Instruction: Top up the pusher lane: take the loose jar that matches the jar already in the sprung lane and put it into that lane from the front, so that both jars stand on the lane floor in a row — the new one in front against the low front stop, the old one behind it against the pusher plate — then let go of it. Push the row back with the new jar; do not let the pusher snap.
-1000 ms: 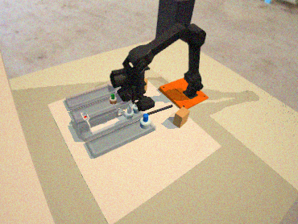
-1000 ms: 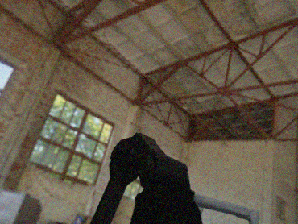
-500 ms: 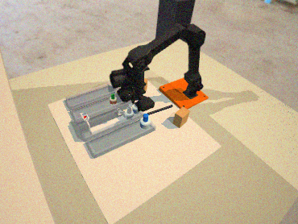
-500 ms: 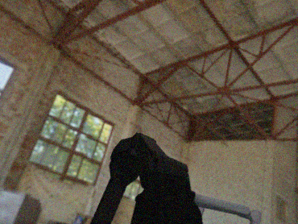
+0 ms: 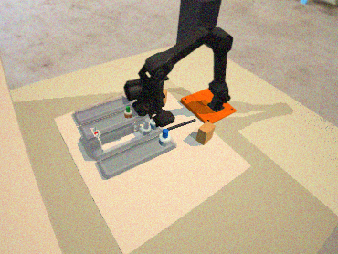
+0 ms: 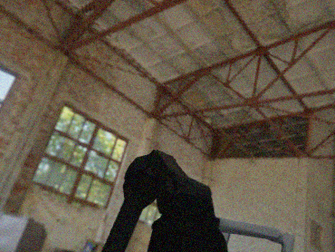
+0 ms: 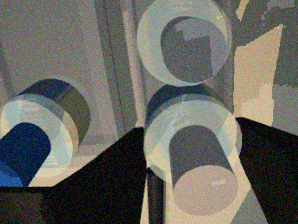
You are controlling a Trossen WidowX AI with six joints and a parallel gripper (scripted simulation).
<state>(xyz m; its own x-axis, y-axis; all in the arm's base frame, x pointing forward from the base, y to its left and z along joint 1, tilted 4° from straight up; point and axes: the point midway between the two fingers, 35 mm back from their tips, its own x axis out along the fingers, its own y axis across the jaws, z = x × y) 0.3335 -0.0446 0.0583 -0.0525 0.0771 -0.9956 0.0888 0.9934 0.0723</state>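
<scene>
My gripper tip is now 12 cm past the thin black strip, 4 cm to the right of it and 4 cm above it. The rest, counted from my gripper tip: sprung lane 14 cm ahead, 4 cm to the right, 3 cm below.
</scene>
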